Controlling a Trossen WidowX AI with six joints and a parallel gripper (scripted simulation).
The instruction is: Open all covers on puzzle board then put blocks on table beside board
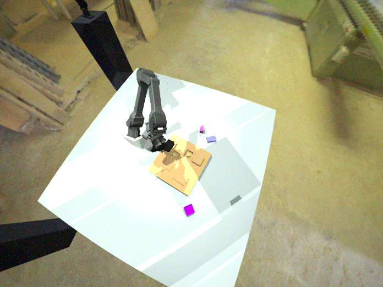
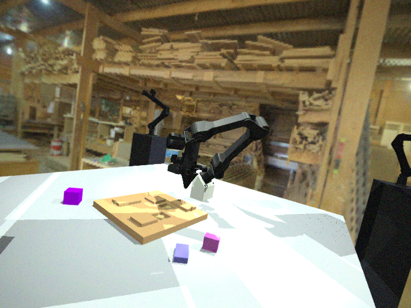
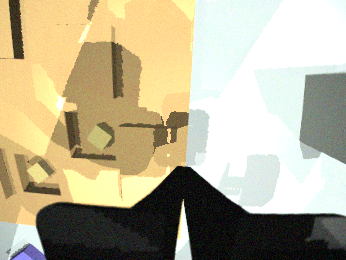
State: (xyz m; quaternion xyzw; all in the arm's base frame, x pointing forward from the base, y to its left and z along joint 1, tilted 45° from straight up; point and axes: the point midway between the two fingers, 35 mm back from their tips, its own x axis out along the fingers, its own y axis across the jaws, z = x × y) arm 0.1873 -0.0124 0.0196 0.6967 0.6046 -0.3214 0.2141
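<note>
Now: the tan puzzle board 14 cm ahead of my gripper tip, 5 cm to the right of it and 6 cm below it. From my gripper tip the other things lie so: pink block (19 cm ahead, 22 cm to the left, 6 cm below); purple block (28 cm ahead, 29 cm to the right, 6 cm below); lavender block (28 cm ahead, 18 cm to the left, 8 cm below).
</note>
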